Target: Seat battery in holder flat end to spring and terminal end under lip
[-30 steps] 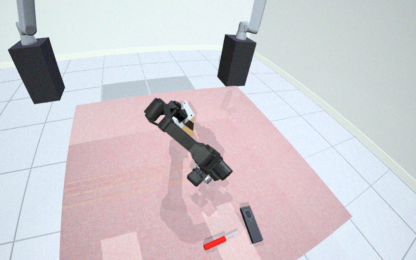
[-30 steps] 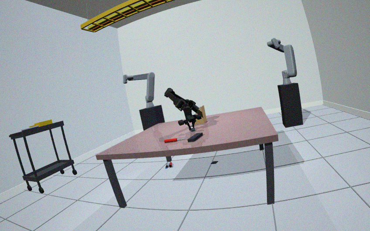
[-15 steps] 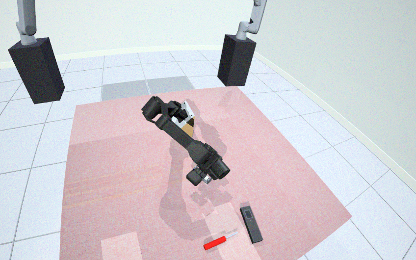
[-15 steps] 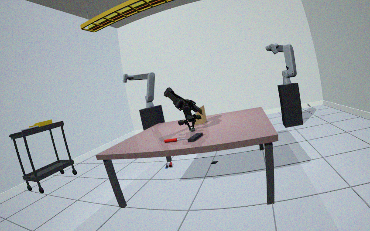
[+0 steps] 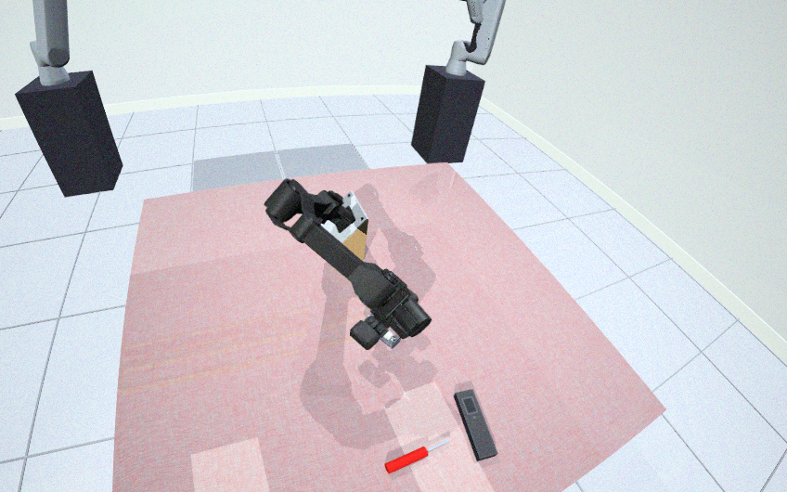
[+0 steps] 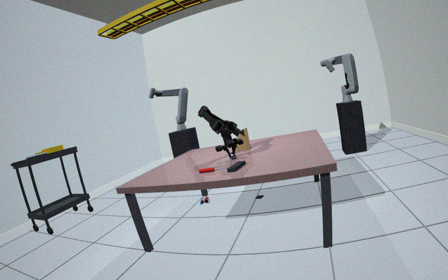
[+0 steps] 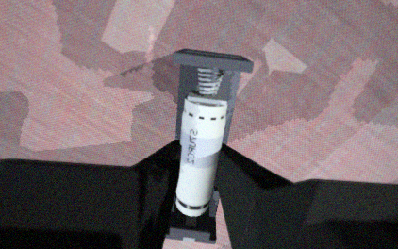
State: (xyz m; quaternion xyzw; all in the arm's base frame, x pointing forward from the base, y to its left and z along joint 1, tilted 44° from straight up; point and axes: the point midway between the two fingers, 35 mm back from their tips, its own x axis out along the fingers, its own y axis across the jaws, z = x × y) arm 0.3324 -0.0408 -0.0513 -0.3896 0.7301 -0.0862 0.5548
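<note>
Right now the white battery is 10 mm above my gripper tip. The rest, counted from my gripper tip: black remote-like block (300 mm ahead, 110 mm to the left, 10 mm above); then red-handled screwdriver (320 mm ahead, 30 mm to the right).
</note>
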